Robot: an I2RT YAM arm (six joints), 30 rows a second.
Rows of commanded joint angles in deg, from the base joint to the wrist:
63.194 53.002 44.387 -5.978 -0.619 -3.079
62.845 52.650 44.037 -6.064 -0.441 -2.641
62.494 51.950 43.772 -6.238 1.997 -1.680
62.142 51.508 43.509 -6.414 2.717 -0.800
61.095 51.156 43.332 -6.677 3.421 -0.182
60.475 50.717 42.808 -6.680 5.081 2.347
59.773 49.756 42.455 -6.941 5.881 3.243
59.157 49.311 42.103 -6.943 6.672 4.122
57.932 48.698 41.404 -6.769 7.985 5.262
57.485 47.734 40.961 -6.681 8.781 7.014
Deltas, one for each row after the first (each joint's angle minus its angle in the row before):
-0.349 -0.352 -0.350 -0.086 0.178 0.438
-0.351 -0.700 -0.265 -0.174 2.438 0.961
-0.352 -0.442 -0.263 -0.176 0.720 0.880
-1.047 -0.352 -0.177 -0.263 0.704 0.618
-0.620 -0.439 -0.524 -0.003 1.660 2.529
-0.702 -0.961 -0.353 -0.261 0.800 0.896
-0.616 -0.445 -0.352 -0.002 0.791 0.879
-1.225 -0.613 -0.699 0.174 1.313 1.140
-0.447 -0.964 -0.443 0.088 0.796 1.752

